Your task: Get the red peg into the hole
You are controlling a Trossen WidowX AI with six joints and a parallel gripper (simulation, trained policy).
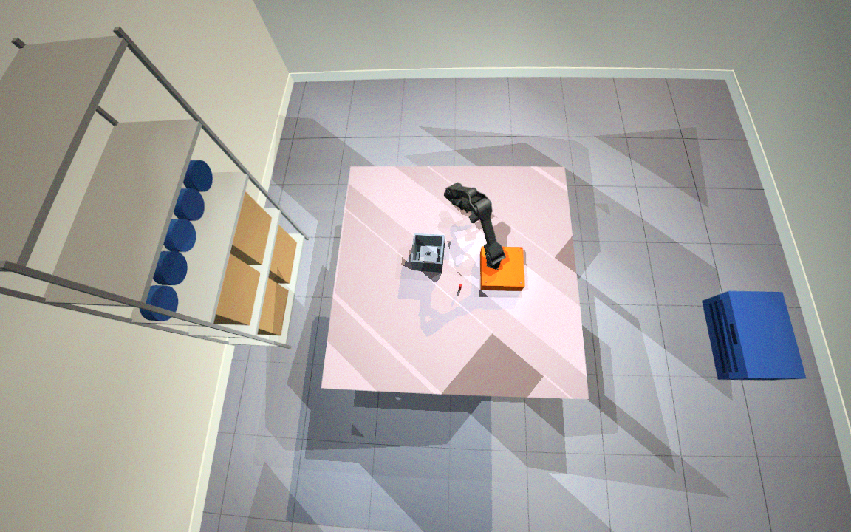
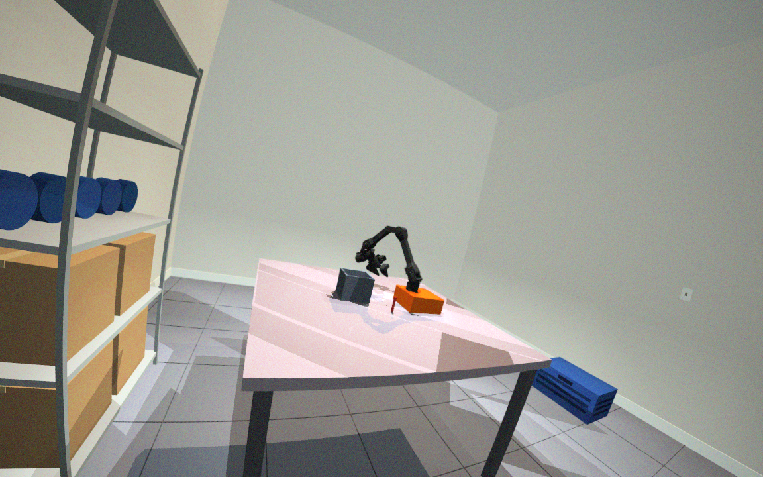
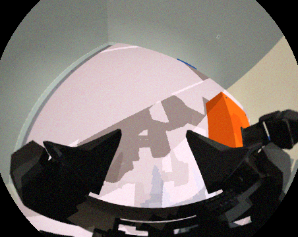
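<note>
Right now my gripper tip is 43 cm to the right of the red peg, 4 cm above it and 3 cm short of it. Round my gripper tip: plate: 29 cm to the left, 23 cm ahead, 4 cm below.
</note>
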